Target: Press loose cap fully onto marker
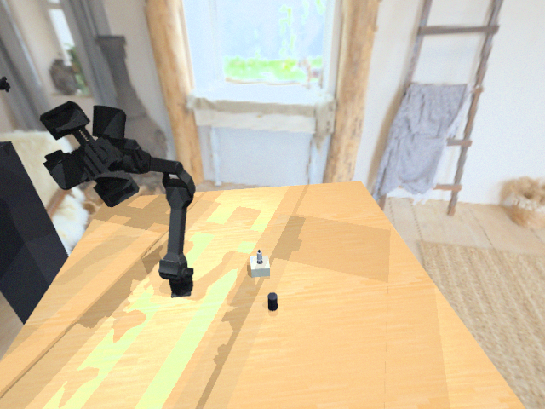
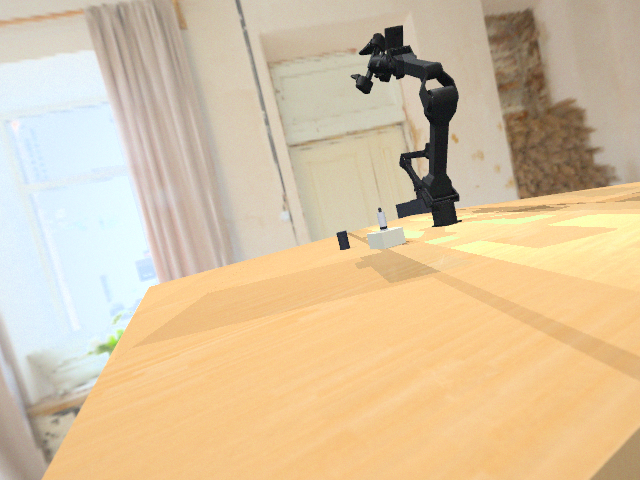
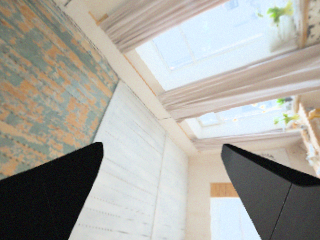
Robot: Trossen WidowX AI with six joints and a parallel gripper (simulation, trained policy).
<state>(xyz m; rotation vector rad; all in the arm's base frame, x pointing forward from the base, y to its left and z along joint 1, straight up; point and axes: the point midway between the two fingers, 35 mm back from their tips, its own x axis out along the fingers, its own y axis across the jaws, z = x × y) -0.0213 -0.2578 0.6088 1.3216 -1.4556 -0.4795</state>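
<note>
The dark cap is 600 mm below my gripper tip, 310 mm ahead of it and 180 mm to the left of it. Round my gripper tip: white holder block: 600 mm below, 340 mm to the left, 280 mm ahead.
</note>
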